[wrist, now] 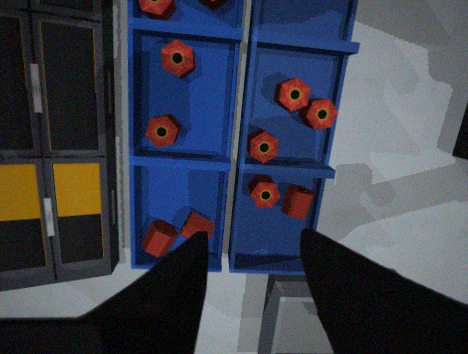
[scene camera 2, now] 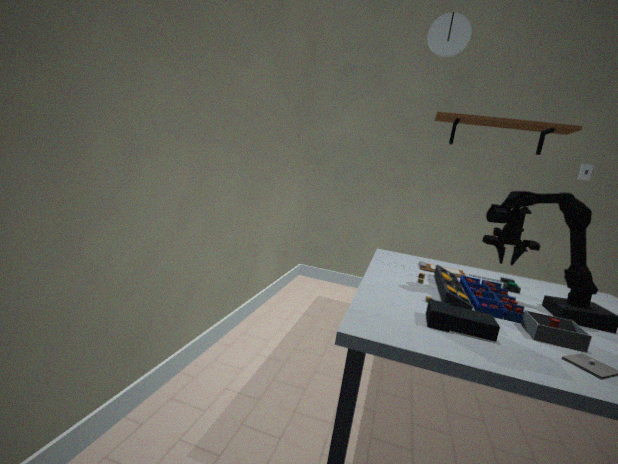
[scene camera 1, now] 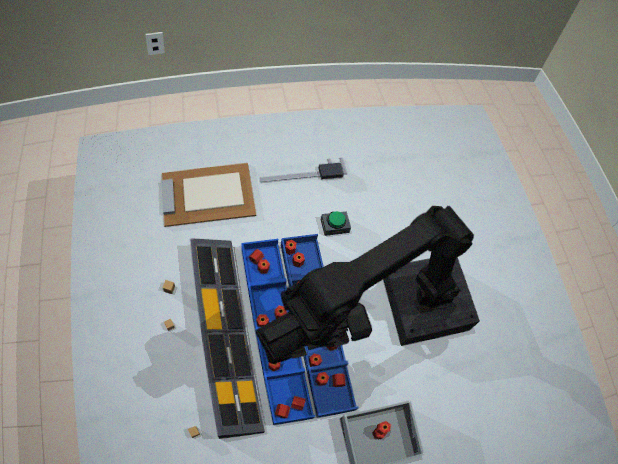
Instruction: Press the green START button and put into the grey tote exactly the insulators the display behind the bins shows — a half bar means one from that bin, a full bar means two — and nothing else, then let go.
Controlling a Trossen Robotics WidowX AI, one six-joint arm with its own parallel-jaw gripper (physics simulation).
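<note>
My gripper [scene camera 2: 507, 263] [wrist: 254, 241] is open and empty, high above the blue bins [scene camera 1: 290, 389] [wrist: 187, 102]. The arm hides its fingers in scene camera 1. The display [scene camera 1: 241, 430] [wrist: 107, 250] shows a full yellow bar in the second row's left cell and half bars in both cells of the nearest row; the others are dark. Red insulators stand or lie in the bins; the nearest left bin holds two lying ones [wrist: 160, 238] [wrist: 198, 227]. A red insulator [scene camera 1: 383, 428] [scene camera 2: 554, 322] stands in the grey tote [scene camera 1: 414, 429] [scene camera 2: 560, 341]. The START button [scene camera 1: 337, 219] is green.
A clipboard [scene camera 1: 250, 192] and a caliper [scene camera 1: 331, 170] lie beyond the bins. Small wooden cubes [scene camera 1: 168, 286] [scene camera 1: 169, 324] [scene camera 1: 194, 431] lie left of the display. A black box [scene camera 2: 461, 320] and a flat plate [scene camera 2: 590, 365] are near the table's front edge.
</note>
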